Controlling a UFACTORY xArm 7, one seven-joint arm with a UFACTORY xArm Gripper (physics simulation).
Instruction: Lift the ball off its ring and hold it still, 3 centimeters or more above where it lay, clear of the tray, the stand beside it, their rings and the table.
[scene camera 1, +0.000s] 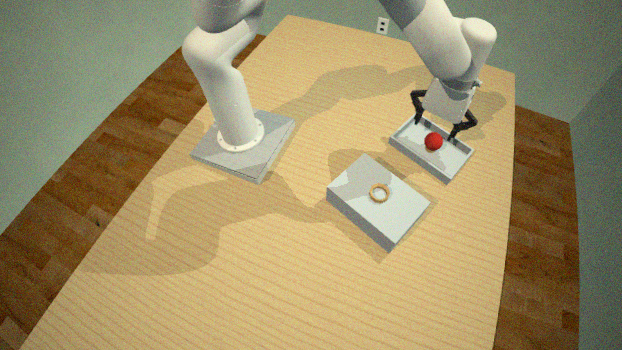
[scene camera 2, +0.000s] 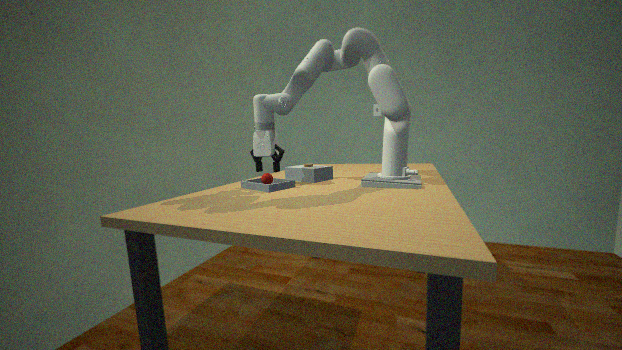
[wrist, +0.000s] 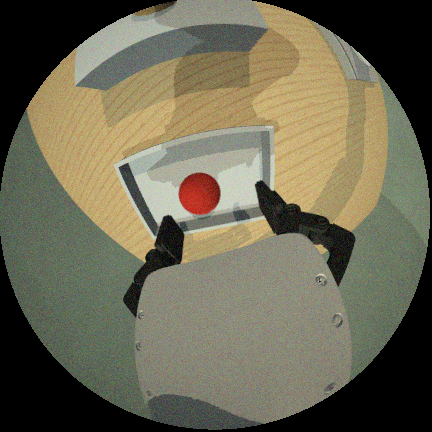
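Seen in the pictures: gripper, fingertip midpoint: (scene camera 1: 433, 129) (scene camera 2: 268, 171) (wrist: 215, 209); arm's base at its link origin: (scene camera 1: 241, 134) (scene camera 2: 393, 177).
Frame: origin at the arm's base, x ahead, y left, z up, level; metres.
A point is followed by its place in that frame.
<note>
The red ball (scene camera 1: 433, 141) {x 0.432, y 0.250, z 0.026 m} (scene camera 2: 267, 178) {x 0.414, y 0.282, z 0.015 m} (wrist: 199, 193) {x 0.426, y 0.256, z 0.031 m} rests in the shallow grey tray (scene camera 1: 417, 161) {x 0.420, y 0.202, z -0.016 m} (scene camera 2: 281, 186) {x 0.338, y 0.288, z -0.012 m} (wrist: 137, 200) {x 0.518, y 0.248, z -0.006 m}. A sliver of its tan ring shows under it in scene camera 1; the rest is hidden. My gripper (scene camera 1: 434, 130) {x 0.417, y 0.274, z 0.040 m} (scene camera 2: 267, 171) {x 0.417, y 0.274, z 0.040 m} (wrist: 215, 209) {x 0.417, y 0.274, z 0.040 m} is open and empty, pointing down. In scene camera 2 its fingertips are a little above the ball's top. In scene camera 1 they are near the tray's far long wall, to either side of the ball. In the wrist view the ball is between and slightly beyond the fingertips, with neither touching it.
The grey stand (scene camera 1: 400, 215) {x 0.453, y 0.010, z 0.036 m} (scene camera 2: 321, 175) {x 0.300, y 0.060, z 0.002 m} (wrist: 150, 57) {x 0.420, y 0.089, z -0.004 m} is a taller block beside the tray, on the robot-base side in scene camera 2. A tan ring (scene camera 1: 371, 193) {x 0.378, y 0.015, z 0.047 m} (scene camera 2: 308, 165) {x 0.378, y 0.045, z 0.044 m} lies on its top. The arm's base plate (scene camera 1: 270, 145) {x 0.092, y 0.015, z 0.005 m} (scene camera 2: 390, 184) {x -0.018, y 0.102, z -0.012 m} is farther off on the table (scene camera 1: 250, 300) {x 0.293, y -0.302, z -0.025 m} (scene camera 2: 350, 220) {x -0.054, y 0.515, z -0.025 m}.
</note>
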